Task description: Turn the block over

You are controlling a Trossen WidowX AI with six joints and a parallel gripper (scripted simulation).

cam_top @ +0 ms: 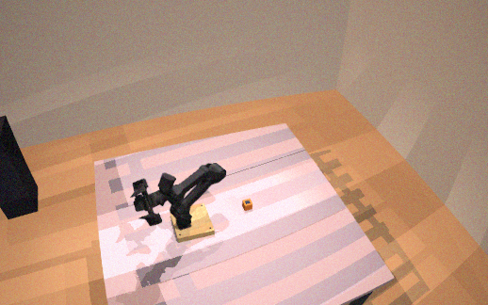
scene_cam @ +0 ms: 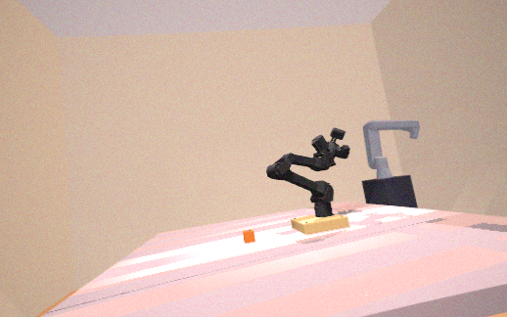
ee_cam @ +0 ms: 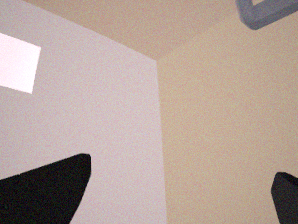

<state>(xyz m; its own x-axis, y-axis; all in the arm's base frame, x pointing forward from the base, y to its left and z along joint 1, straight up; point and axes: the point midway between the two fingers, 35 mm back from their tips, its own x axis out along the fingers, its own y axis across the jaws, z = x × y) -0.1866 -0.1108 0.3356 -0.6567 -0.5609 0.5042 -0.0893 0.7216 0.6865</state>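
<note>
Right now the block is 550 mm ahead of my gripper tip, 360 mm below it and 140 mm to the left of it.
</note>
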